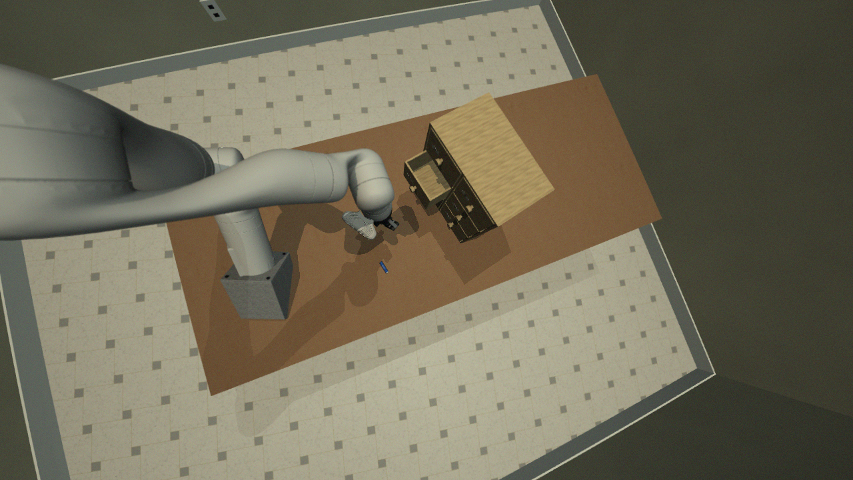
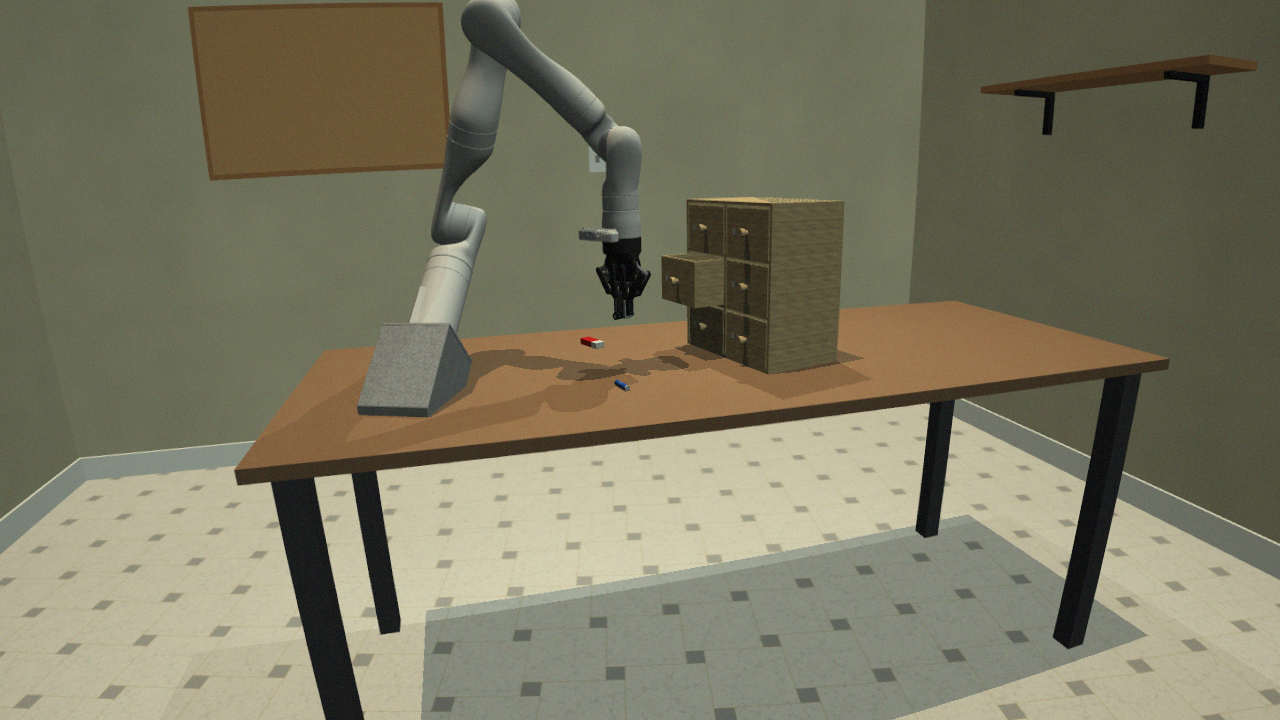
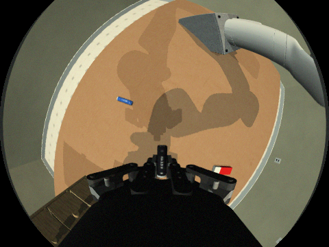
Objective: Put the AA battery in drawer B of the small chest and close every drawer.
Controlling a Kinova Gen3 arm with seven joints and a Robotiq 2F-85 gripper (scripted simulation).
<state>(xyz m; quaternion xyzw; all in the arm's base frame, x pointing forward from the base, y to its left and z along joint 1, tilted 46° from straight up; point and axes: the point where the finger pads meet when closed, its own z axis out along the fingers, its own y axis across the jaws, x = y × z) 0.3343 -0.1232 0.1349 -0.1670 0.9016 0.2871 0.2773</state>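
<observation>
Now: hand 21 cm short of the drawer, 6 cm to the right of it and 2 cm below it. Also, from my hand: black battery 1 cm below; white eraser 19 cm to the left, 11 cm below, 2 cm behind; blue AA battery 14 cm to the right, 11 cm below, 5 cm behind.
</observation>
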